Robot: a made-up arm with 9 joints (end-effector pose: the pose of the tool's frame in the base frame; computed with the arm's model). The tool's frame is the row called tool.
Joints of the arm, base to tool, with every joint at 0 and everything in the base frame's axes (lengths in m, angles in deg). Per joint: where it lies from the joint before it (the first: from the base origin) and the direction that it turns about. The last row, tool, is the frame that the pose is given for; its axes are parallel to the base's.
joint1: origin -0.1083 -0.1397 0.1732 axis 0 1 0
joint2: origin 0.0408 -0.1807 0.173 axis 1 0 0
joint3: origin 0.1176 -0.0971 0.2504 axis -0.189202 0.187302 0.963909
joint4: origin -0.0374 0.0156 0.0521 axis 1 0 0
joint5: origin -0.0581 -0.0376 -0.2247 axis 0 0 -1
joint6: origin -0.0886 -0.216 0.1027 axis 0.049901 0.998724 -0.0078
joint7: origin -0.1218 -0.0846 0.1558 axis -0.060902 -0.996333 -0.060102
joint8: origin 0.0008 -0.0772 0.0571 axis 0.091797 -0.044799 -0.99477
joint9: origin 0.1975 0.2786 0.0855 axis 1 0 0
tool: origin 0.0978 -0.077 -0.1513
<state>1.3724 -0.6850 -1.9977 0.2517 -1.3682 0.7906 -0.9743 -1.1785 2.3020</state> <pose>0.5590 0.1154 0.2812 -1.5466 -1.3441 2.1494</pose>
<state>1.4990 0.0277 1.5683 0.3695 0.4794 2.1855 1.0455 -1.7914 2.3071</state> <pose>0.7270 -0.4740 -0.2274 0.1788 -1.1098 0.7056</pose>
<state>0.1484 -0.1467 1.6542 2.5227 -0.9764 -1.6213 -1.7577 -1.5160 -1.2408</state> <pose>-0.2394 -0.6214 0.7122 1.4906 -1.1728 0.3407</pose>
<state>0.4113 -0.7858 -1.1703 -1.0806 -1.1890 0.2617 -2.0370 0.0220 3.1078</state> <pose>-0.1581 -0.2568 0.5811 -0.3356 -1.3536 -2.4885</pose>
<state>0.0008 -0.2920 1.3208 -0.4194 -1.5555 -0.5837 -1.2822 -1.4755 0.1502</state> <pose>0.4889 -0.2991 0.9096 0.4732 -1.3560 -1.1558</pose>
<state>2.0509 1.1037 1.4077 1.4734 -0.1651 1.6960 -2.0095 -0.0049 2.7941</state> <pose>-0.0885 -0.8544 0.1725 1.1331 -2.5539 -0.8838</pose>
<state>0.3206 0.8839 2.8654 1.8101 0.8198 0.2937 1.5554 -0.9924 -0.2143</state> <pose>0.3251 -0.6392 0.3861 0.7275 -0.0230 2.1501</pose>
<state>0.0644 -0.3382 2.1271 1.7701 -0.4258 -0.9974 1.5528 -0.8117 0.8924</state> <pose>0.1204 -0.5403 0.8425 1.4682 -0.4125 0.4962</pose>
